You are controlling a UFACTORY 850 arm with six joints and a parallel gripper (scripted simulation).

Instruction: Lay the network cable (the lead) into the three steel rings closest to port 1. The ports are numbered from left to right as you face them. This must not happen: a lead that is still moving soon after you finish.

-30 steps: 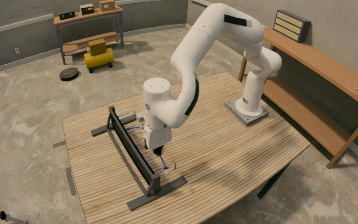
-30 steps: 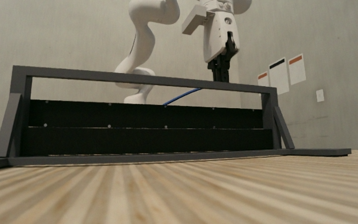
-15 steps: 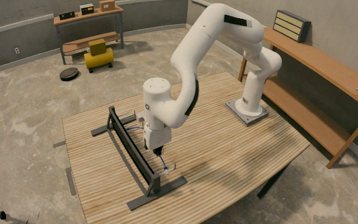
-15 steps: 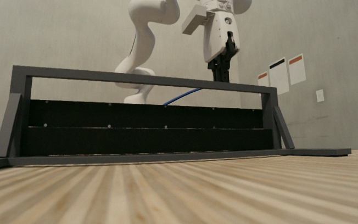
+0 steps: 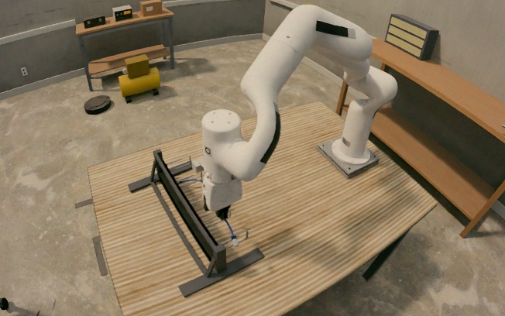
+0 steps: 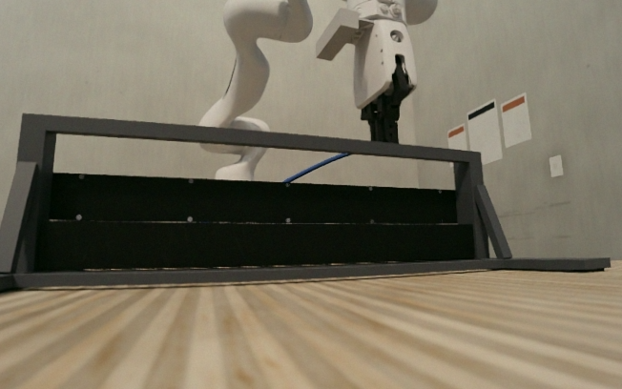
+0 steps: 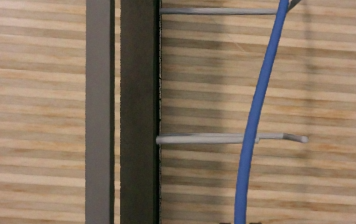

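The pale plug is 9 cm to the left of my hand, 2 cm below it and 2 cm ahead of it. From my hand the other things lie so: dark grey rack 15 cm to the right, 11 cm below, 6 cm ahead.
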